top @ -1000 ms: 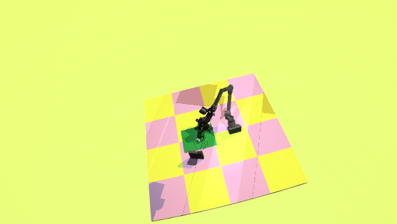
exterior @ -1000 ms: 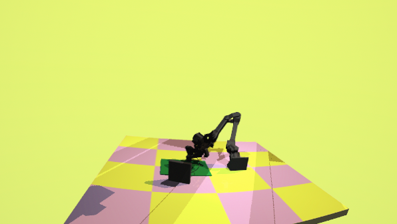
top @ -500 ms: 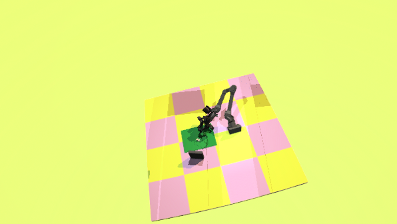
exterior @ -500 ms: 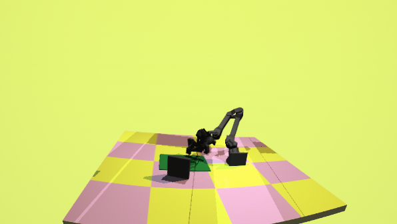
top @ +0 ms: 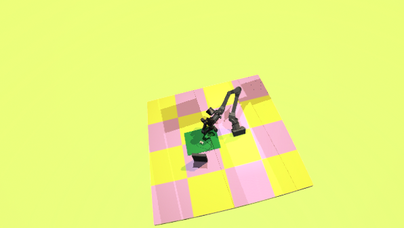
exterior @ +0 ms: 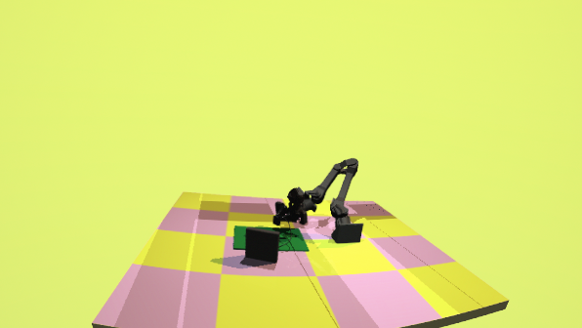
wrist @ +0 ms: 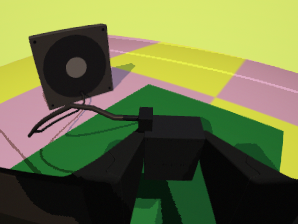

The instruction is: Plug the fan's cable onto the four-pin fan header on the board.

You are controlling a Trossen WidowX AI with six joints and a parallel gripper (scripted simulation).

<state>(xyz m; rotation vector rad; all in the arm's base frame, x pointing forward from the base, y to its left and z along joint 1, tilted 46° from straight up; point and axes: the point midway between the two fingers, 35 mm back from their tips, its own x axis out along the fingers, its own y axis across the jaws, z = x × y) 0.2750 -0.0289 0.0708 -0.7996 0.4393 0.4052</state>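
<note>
The green board is 100 mm below my gripper tip, 30 mm to the left of it and 30 mm ahead of it. From my gripper tip the other things lie so: black fan (210 mm to the left, 90 mm ahead, 20 mm below); dark fan plug (10 mm below); pale four-pin header (80 mm below, 50 mm to the left, 40 mm ahead).
</note>
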